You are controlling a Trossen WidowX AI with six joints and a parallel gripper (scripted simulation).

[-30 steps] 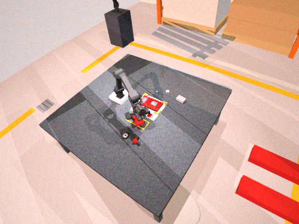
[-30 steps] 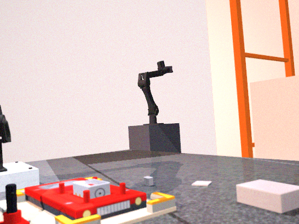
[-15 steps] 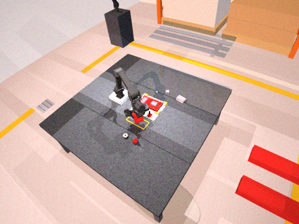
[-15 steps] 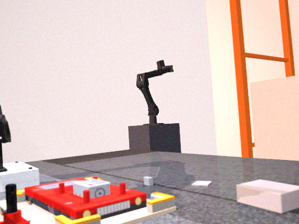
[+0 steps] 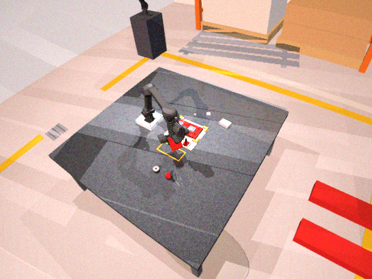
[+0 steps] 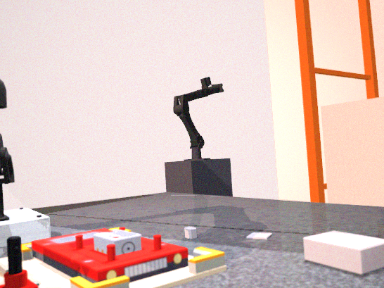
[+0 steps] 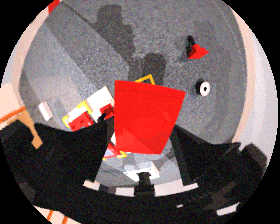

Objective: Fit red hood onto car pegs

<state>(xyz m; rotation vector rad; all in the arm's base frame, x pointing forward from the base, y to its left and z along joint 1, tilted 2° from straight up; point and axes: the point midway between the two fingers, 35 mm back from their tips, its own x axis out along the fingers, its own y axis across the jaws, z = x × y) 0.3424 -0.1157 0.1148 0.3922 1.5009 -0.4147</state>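
My gripper tip is now 22 cm to the right of the engine block, 8 cm above it and 2 cm past it. The rest, counted from my gripper tip: red hood: 1 cm above.
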